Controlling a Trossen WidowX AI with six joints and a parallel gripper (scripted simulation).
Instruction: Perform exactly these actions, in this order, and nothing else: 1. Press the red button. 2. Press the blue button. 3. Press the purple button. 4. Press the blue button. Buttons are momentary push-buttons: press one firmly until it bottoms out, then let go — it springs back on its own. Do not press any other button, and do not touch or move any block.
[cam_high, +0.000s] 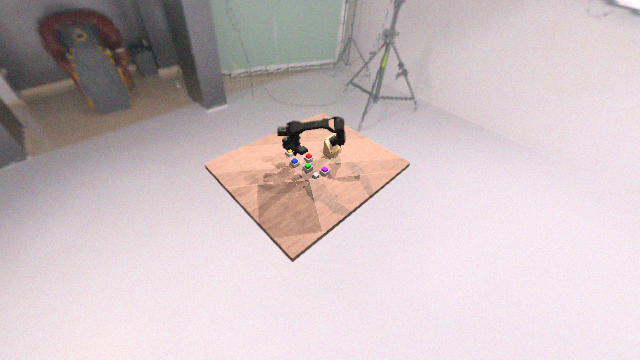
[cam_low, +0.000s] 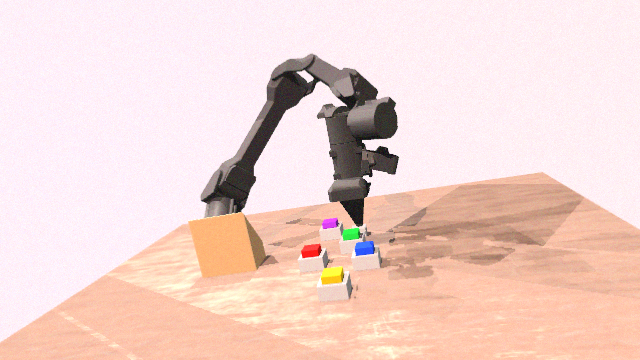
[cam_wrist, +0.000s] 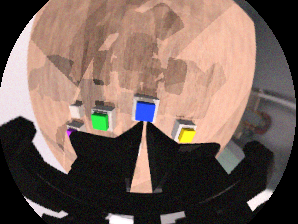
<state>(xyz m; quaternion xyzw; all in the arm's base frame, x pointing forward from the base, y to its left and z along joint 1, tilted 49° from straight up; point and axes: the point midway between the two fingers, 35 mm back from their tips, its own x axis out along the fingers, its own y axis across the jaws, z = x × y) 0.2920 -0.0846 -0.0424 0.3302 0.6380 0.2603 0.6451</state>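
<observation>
My gripper tip is now 4 cm above the blue button. From my gripper tip the other things lie so: red button: 10 cm behind, 3 cm to the left, 4 cm below; then yellow button: 5 cm behind, 10 cm to the right, 4 cm below; then green button: 3 cm behind, 9 cm to the left, 4 cm below.
</observation>
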